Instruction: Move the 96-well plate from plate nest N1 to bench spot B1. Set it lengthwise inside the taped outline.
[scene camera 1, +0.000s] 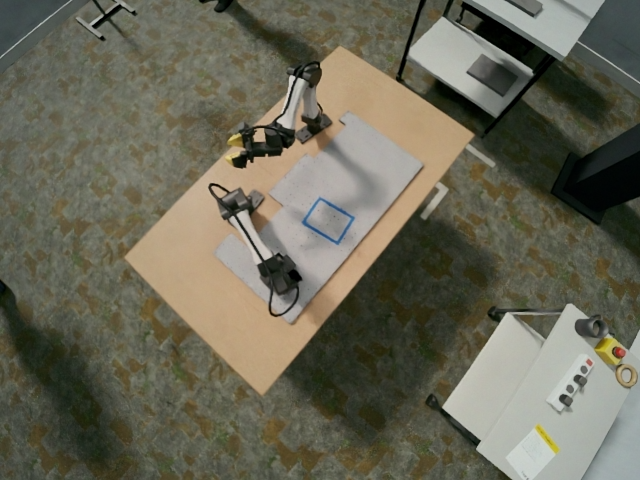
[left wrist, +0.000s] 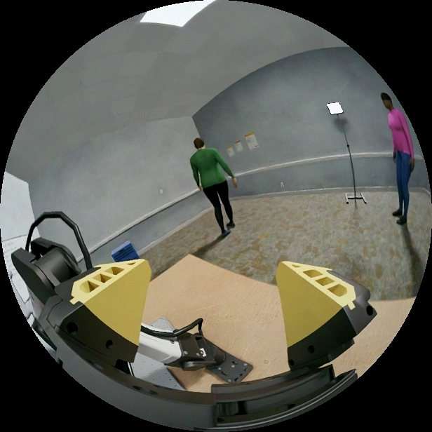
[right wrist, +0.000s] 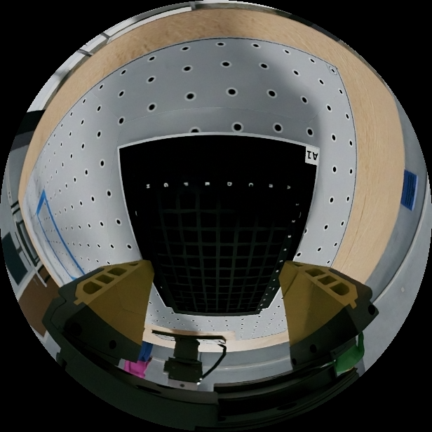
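Where they show: left gripper, between the fingertips: (scene camera 1: 226, 150); left arm's base, origin of its link: (scene camera 1: 313, 128).
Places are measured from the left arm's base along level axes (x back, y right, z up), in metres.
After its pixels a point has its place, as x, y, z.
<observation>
The black 96-well plate (right wrist: 220, 235), with row letters and a grid of wells, shows in the right wrist view. It appears to sit in a dark, light-edged nest tagged A1 (right wrist: 311, 155); the boundary between them is hard to see. My right gripper (right wrist: 215, 270) is open above the plate, its fingertips toward the plate's two sides; in scene camera 1 the wrist hides its fingers and the plate. The blue taped outline (scene camera 1: 337, 208) {-0.410, 0.180, 0.013} (right wrist: 42, 202) lies on the grey perforated board, with no plate in it. My left gripper (scene camera 1: 232, 149) {-0.046, 0.435, 0.317} (left wrist: 213, 270) is open and empty, away from the plate.
The grey board (scene camera 1: 382, 160) {-0.356, -0.147, 0.012} (right wrist: 167, 117) lies on the wooden table (scene camera 1: 191, 273) {-0.232, 0.883, 0.000} (left wrist: 235, 310). A white shelf unit stands beyond the table at the top right, and a trolley at the lower right. A person in green (left wrist: 212, 170) and one in pink (left wrist: 400, 130) stand on the floor.
</observation>
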